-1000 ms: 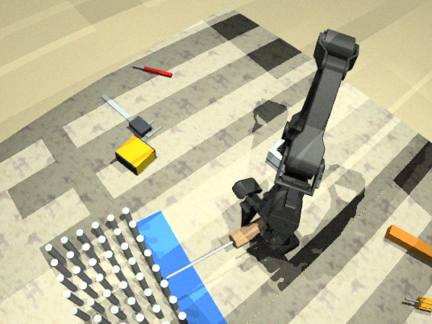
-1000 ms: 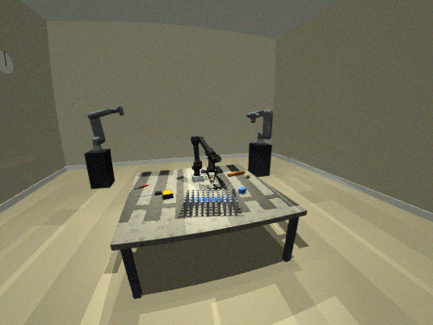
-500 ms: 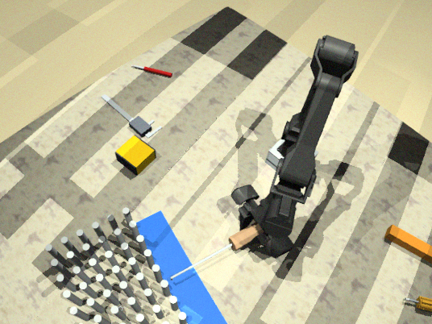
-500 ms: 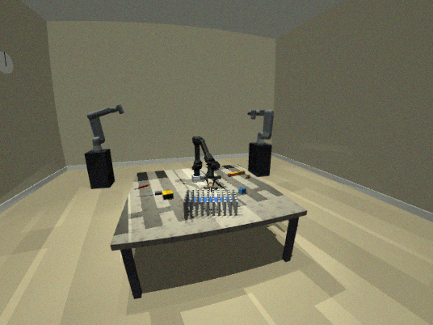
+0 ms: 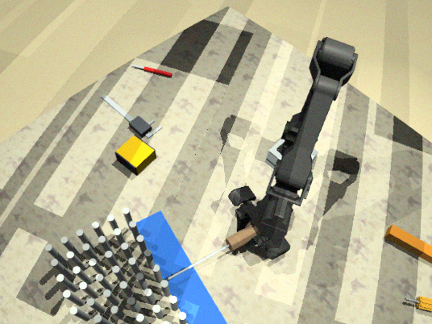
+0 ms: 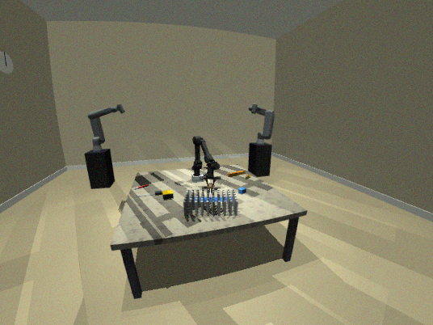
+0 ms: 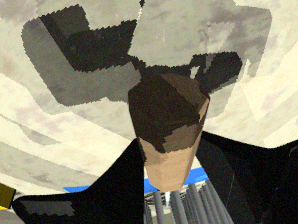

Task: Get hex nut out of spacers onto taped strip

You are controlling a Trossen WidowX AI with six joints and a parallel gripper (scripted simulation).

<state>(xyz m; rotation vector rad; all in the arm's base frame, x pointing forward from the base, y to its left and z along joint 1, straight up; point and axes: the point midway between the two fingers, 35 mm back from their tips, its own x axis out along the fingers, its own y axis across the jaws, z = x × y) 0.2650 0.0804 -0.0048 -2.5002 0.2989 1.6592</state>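
Right now my gripper tip is 17 cm short of the blue taped strip, 4 cm to the left of it and 3 cm above it. From my gripper tip the other things lie so: yellow-handled screwdriver 21 cm behind, 46 cm to the left, 1 cm below; then yellow box 4 cm ahead, 38 cm to the right, 1 cm below; then hex nut 33 cm ahead, 8 cm to the right, 2 cm below.
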